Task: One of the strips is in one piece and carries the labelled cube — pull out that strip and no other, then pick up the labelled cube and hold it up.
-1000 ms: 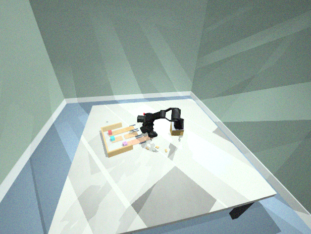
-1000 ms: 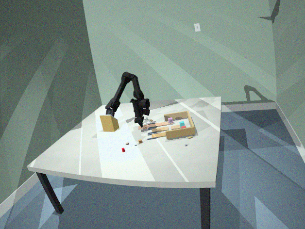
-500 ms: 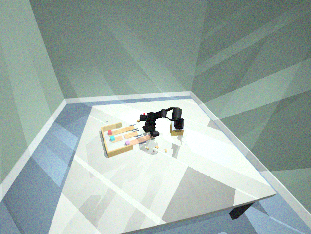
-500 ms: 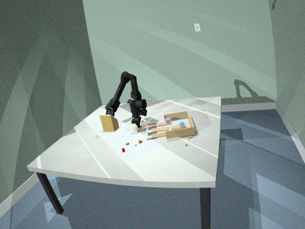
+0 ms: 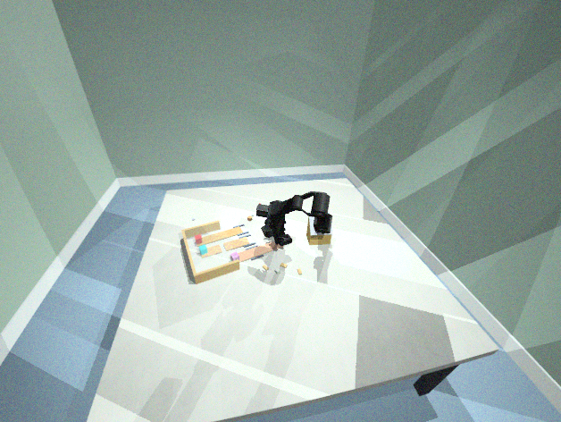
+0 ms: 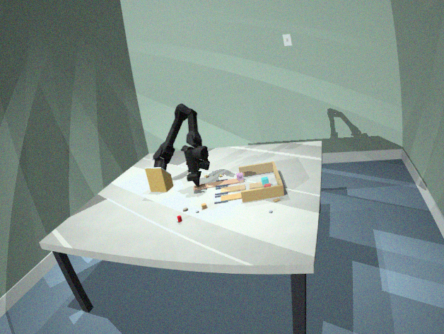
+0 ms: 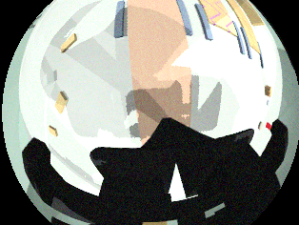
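My gripper tip is now 10 cm short of the tan strip and 4 cm to the right of it. Also, from my gripper tip: red peg 5 cm ahead, 35 cm to the right, 1 cm above; then purple cube marked h 21 cm ahead, 8 cm to the left, 2 cm above.
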